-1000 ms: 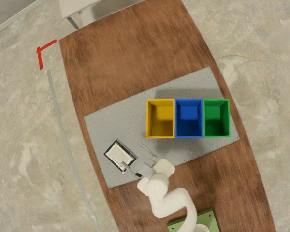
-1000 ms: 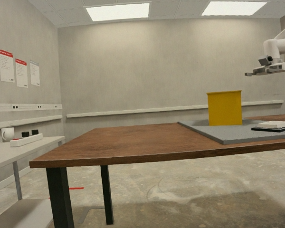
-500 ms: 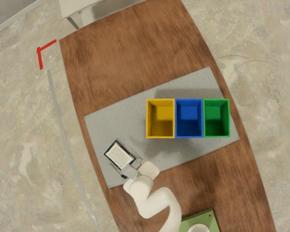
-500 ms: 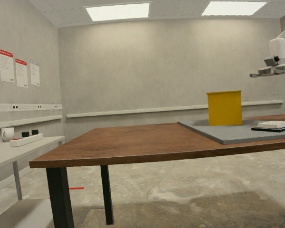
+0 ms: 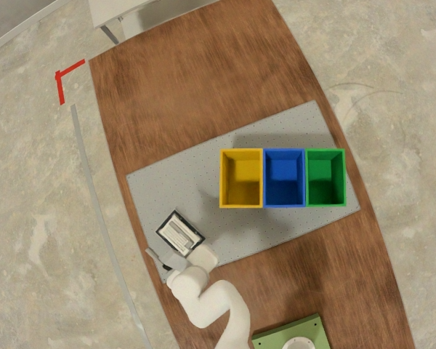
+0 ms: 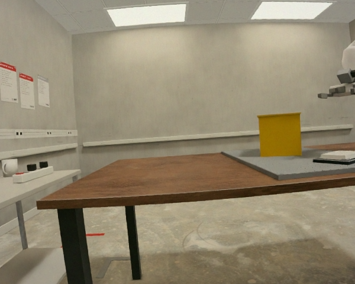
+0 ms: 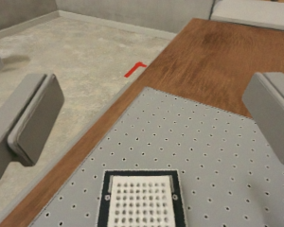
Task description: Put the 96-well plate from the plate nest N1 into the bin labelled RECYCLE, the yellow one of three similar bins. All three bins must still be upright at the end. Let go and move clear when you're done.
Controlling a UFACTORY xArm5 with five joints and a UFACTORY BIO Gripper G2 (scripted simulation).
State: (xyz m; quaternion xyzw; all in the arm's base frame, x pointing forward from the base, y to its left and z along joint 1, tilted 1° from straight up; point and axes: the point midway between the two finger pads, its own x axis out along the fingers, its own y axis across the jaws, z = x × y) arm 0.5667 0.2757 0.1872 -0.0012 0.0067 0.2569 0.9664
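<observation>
Right now the white 96-well plate is 10 mm to the left of my hand and 210 mm below it. Also, from my hand: black plate nest (10 mm to the left, 220 mm below); then blue bin (70 mm ahead, 400 mm to the right, 140 mm below); then yellow bin (110 mm ahead, 280 mm to the right, 140 mm below).
</observation>
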